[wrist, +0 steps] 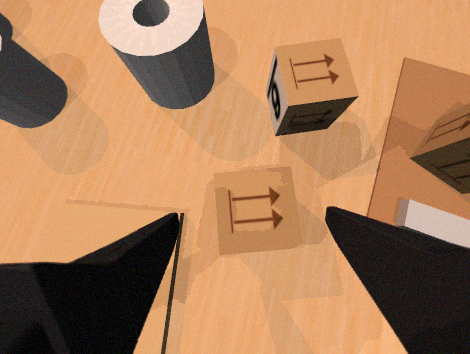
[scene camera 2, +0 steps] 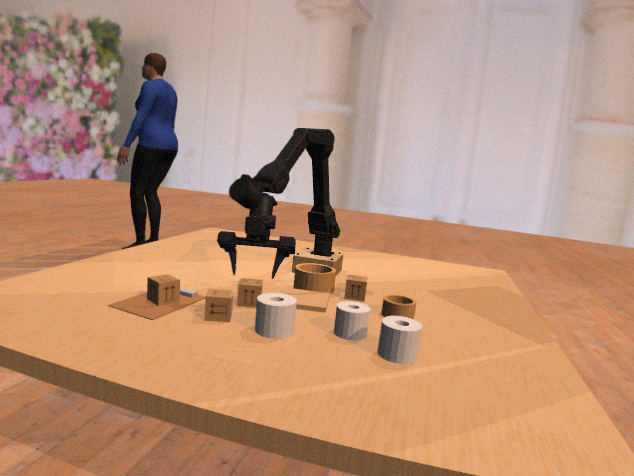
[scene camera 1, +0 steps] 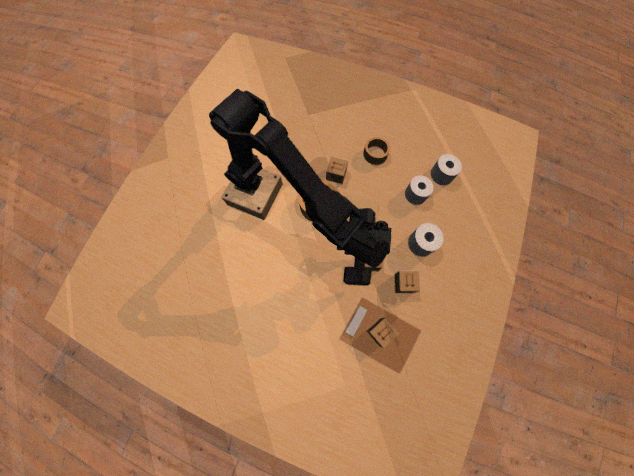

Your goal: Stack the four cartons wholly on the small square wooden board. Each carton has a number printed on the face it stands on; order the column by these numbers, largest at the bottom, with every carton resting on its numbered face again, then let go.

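My gripper is open and empty, above a carton that lies between the fingertips in the wrist view, arrows on its top. A second carton stands beside it; its side face shows a dark digit like a 9 in the wrist view. A third carton stands on a brown sheet. A fourth carton stands near the arm's base. The wooden board bears no carton. The cartons' bottom faces are hidden.
The brown sheet also bears a pale block. Three white rolls stand nearby. A large wooden ring is behind the board; a smaller ring stands farther right.
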